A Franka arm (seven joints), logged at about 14 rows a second.
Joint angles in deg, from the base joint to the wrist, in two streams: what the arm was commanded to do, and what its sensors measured. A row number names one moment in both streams.
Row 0, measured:
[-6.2, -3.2, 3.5, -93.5, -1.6, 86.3, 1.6]
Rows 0 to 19, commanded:
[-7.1, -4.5, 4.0, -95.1, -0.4, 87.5, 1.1]
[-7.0, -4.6, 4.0, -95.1, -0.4, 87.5, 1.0]
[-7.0, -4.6, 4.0, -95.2, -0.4, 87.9, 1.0]
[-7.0, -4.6, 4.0, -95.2, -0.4, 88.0, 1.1]
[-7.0, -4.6, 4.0, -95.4, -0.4, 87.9, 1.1]
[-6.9, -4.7, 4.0, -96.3, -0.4, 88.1, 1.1]
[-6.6, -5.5, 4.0, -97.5, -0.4, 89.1, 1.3]
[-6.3, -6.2, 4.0, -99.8, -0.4, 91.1, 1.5]
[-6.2, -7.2, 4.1, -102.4, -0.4, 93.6, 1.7]
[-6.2, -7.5, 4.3, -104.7, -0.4, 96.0, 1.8]
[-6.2, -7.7, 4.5, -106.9, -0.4, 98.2, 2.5]
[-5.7, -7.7, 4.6, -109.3, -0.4, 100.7, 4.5]
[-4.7, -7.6, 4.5, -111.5, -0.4, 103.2, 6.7]
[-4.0, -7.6, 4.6, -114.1, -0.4, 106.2, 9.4]
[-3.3, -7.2, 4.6, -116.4, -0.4, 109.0, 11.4]
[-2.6, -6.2, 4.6, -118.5, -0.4, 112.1, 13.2]
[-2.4, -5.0, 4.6, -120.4, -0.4, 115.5, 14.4]
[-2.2, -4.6, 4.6, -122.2, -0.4, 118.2, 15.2]
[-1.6, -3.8, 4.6, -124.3, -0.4, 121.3, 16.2]
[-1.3, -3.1, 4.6, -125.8, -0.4, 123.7, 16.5]
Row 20, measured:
[-2.3, -3.5, 4.9, -121.9, -1.3, 118.4, 14.7]
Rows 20 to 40, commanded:
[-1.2, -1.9, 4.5, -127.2, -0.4, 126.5, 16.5]
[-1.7, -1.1, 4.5, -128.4, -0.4, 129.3, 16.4]
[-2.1, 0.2, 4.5, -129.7, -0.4, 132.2, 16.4]
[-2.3, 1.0, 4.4, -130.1, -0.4, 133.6, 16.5]
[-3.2, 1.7, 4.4, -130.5, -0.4, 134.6, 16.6]
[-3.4, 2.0, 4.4, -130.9, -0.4, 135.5, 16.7]
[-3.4, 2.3, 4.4, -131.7, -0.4, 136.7, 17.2]
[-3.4, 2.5, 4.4, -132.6, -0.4, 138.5, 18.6]
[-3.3, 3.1, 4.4, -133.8, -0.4, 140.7, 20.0]
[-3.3, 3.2, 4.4, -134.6, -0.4, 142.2, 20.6]
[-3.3, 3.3, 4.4, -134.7, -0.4, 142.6, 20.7]
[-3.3, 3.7, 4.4, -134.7, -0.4, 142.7, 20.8]
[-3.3, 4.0, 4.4, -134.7, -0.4, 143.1, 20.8]
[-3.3, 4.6, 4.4, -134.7, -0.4, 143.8, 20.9]
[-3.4, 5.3, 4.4, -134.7, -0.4, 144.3, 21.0]
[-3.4, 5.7, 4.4, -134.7, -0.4, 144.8, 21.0]
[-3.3, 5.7, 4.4, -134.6, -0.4, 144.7, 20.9]
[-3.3, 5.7, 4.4, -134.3, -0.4, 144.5, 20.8]
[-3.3, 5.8, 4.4, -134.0, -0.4, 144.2, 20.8]
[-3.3, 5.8, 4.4, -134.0, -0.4, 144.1, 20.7]
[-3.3, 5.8, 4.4, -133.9, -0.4, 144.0, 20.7]
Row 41, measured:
[-2.8, 5.2, 3.7, -133.7, -1.3, 142.9, 20.4]
